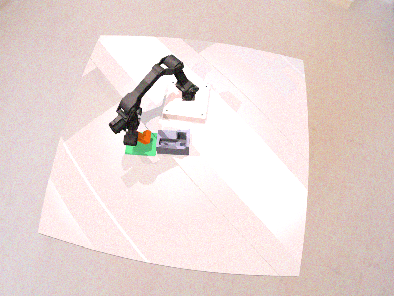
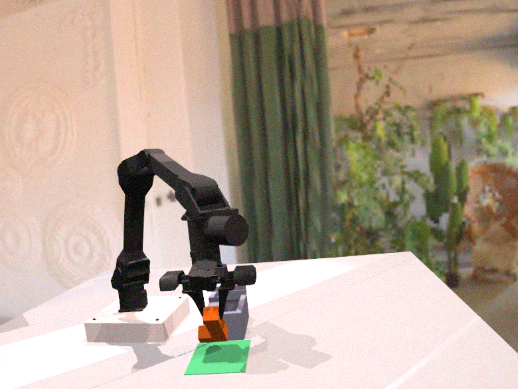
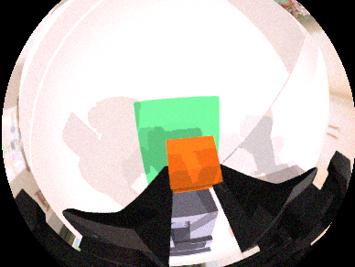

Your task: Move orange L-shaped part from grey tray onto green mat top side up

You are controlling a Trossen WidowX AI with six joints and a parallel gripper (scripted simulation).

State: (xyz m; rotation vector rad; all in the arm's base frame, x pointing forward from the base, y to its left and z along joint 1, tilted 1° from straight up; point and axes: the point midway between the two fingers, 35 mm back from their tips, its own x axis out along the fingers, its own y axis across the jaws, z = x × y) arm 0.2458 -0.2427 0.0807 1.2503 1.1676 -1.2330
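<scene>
Now: the orange L-shaped part 1 cm behind my gripper tip, 3 cm to the left of it and 3 cm below it. From my gripper tip the other things lie so: green mat: 2 cm to the left, 11 cm below.
</scene>
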